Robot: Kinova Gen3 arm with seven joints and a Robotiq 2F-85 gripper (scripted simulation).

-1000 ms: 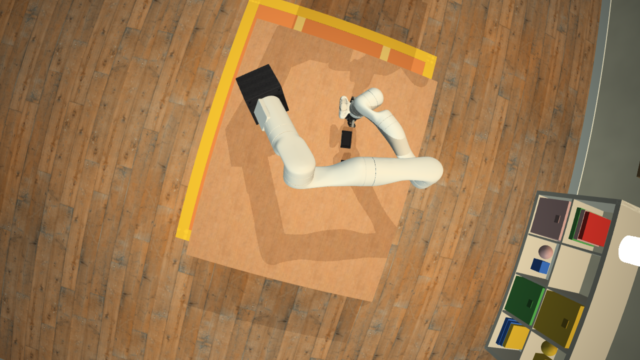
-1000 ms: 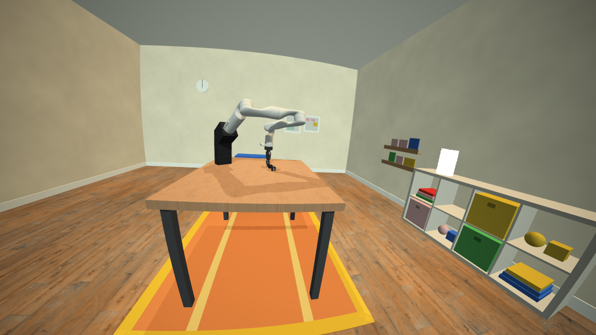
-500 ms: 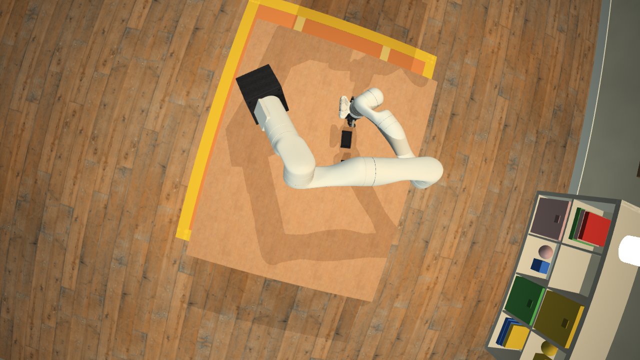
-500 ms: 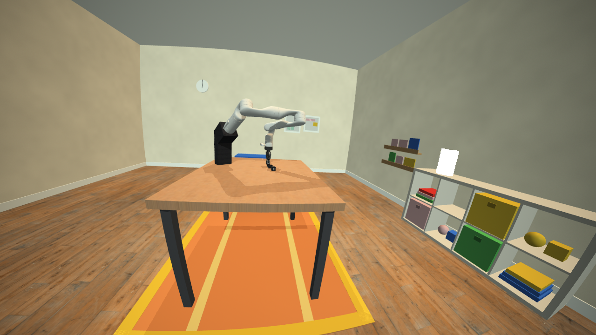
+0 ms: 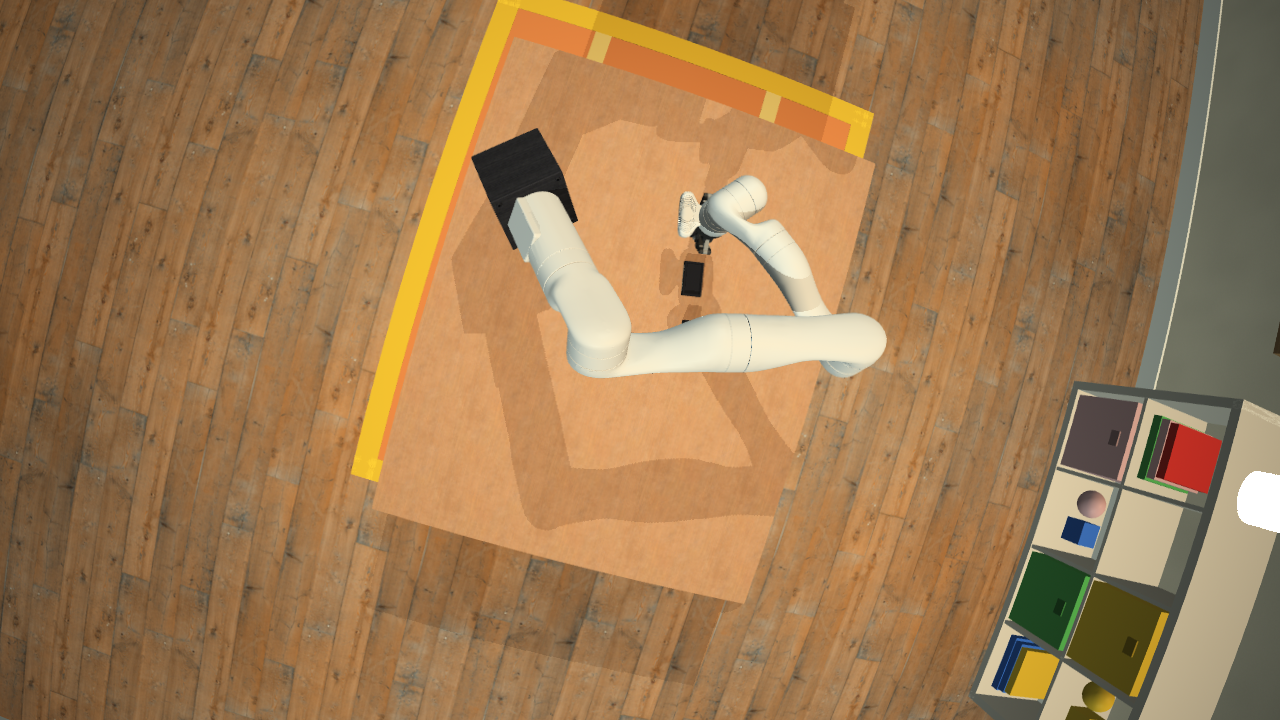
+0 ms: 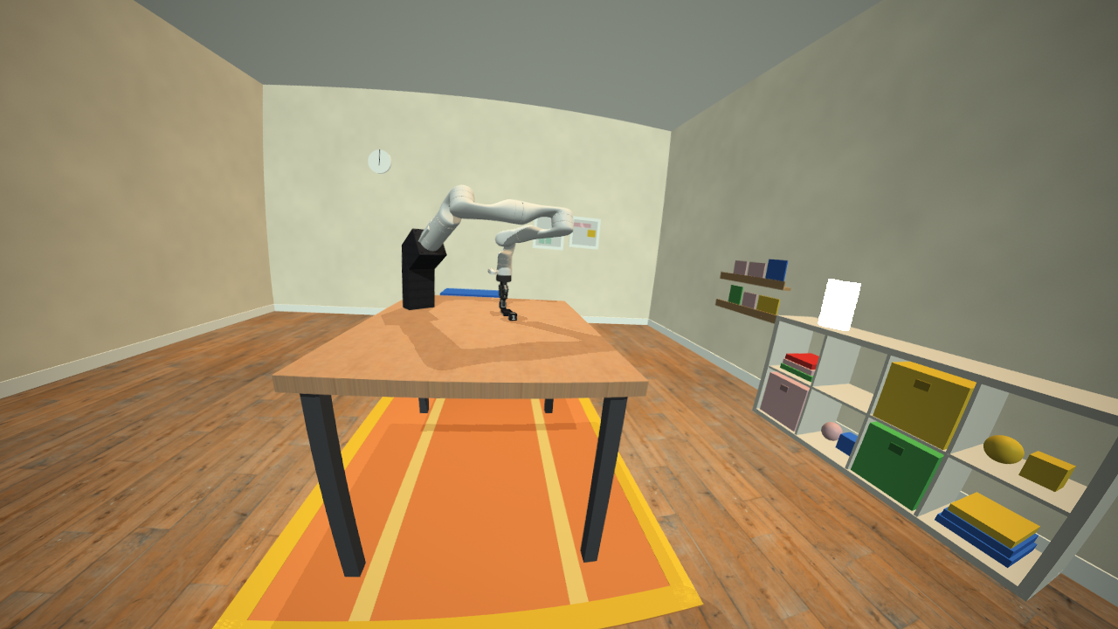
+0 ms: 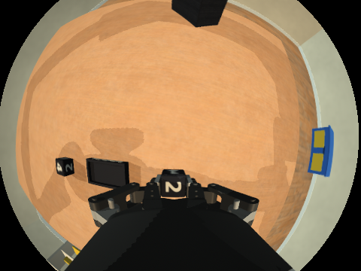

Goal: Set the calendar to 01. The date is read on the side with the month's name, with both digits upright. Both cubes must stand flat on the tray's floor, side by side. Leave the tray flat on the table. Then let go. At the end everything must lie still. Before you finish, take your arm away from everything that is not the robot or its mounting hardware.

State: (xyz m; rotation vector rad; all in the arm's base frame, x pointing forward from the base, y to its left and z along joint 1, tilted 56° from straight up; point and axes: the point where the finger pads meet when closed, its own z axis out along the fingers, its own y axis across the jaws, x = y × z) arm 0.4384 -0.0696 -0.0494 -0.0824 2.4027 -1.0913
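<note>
Right now my hand is 10 mm above the black digit cube. Round my hand: black calendar tray (20 mm behind, 110 mm to the right, 20 mm below).
</note>
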